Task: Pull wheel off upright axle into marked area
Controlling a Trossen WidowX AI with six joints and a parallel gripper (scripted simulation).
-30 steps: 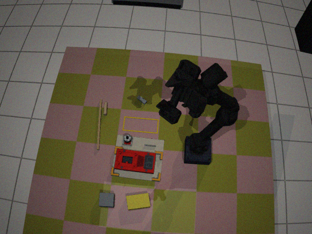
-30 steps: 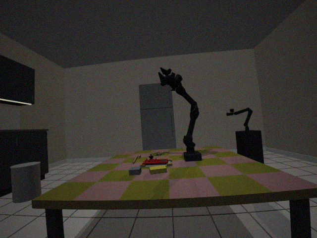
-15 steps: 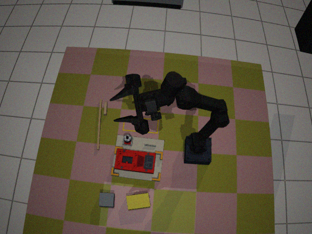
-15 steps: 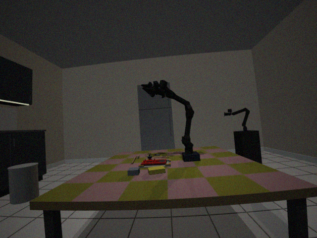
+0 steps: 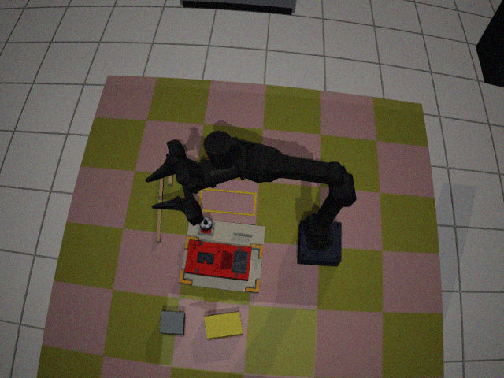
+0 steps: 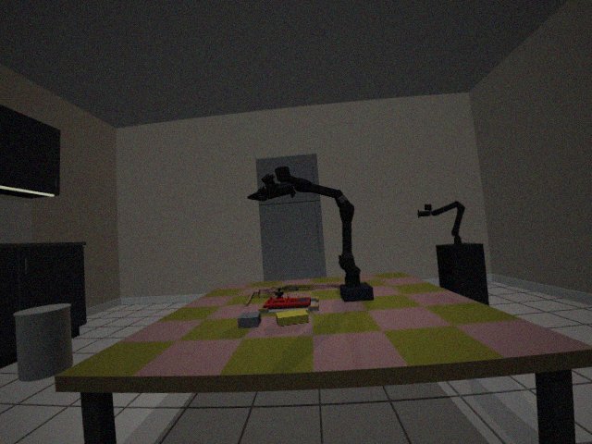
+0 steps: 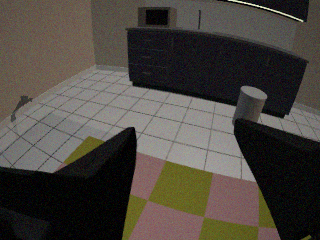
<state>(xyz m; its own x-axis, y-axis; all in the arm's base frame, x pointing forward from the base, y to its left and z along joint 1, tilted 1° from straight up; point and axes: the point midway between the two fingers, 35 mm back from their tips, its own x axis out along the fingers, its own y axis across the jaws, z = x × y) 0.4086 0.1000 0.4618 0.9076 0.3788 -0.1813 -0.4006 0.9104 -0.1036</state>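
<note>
The grey wheel lies 460 mm below my gripper tip, 130 mm to the right of it and 90 mm behind it. From my gripper tip the other things lie so: yellow block (490 mm below, 180 mm to the left, 180 mm behind); then wooden stick (500 mm below, 210 mm to the right, 80 mm ahead).
</note>
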